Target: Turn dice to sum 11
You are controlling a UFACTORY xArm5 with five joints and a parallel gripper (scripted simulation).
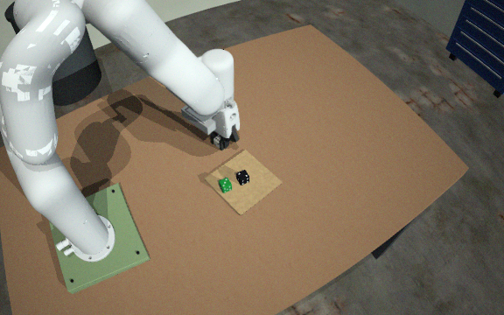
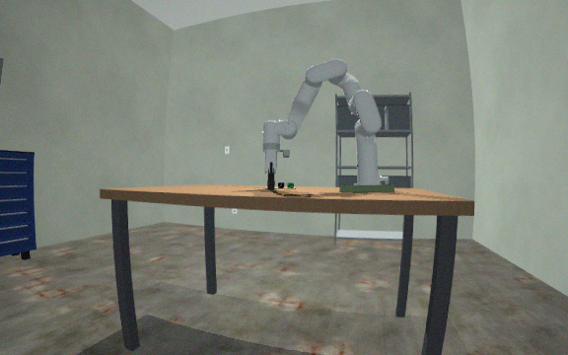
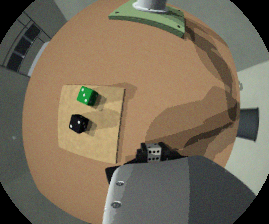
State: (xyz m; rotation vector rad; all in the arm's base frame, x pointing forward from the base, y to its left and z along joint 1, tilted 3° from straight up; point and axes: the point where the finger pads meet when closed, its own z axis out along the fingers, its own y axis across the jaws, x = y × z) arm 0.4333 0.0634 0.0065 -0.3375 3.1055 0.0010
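The black die lies 2 cm behind my hand and 13 cm to the right of it. The rest, counted from my hand: tan mat 2 cm behind, 13 cm to the right, 2 cm below; then green die 7 cm behind, 13 cm to the right; then white die 1 cm below.
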